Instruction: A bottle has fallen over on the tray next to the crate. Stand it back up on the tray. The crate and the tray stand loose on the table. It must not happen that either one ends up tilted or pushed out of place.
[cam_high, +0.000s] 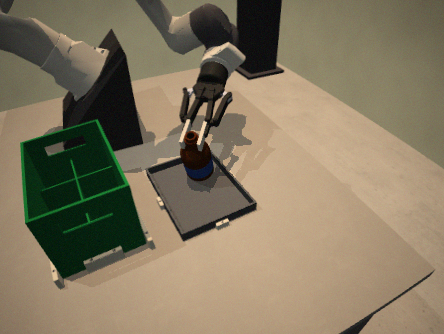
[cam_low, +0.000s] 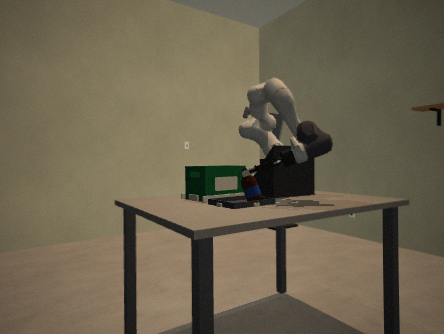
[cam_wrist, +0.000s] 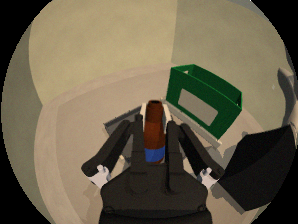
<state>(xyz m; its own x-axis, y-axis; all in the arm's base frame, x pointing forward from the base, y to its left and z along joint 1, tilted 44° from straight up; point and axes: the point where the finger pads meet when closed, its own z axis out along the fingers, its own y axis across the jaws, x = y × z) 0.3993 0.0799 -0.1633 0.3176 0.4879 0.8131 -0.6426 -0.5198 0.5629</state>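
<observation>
Right now my hand is 60 mm above the bottle. The rest, counted from my hand: green crate 280 mm to the right, 60 mm below; dark tray 140 mm below, 30 mm ahead, 10 mm to the right.
</observation>
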